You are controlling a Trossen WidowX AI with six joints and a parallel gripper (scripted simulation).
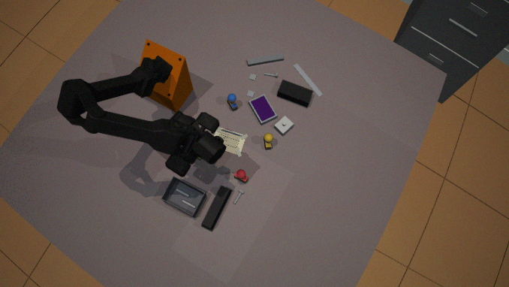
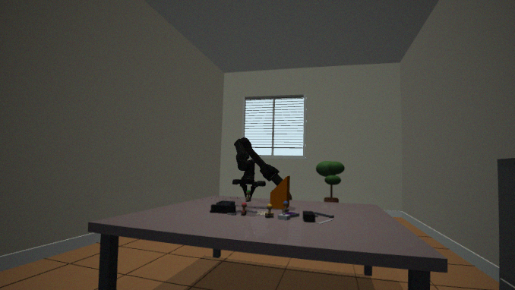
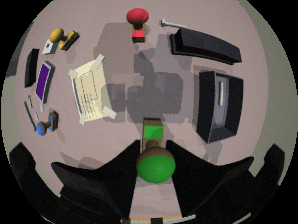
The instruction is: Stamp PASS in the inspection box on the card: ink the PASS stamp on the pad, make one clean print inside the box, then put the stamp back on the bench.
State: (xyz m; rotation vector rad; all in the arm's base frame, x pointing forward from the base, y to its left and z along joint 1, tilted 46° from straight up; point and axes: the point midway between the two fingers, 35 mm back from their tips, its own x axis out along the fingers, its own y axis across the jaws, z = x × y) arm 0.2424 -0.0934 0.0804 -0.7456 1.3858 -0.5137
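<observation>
Right now my gripper tip is 6 cm short of the purple ink pad, 26 cm to the right of it and 7 cm above it. Also, from my gripper tip: cream card: 3 cm ahead, 11 cm to the left, 8 cm below; green-knobbed stamp: right at my gripper tip; dark tray: 4 cm ahead, 12 cm to the right, 6 cm below.
</observation>
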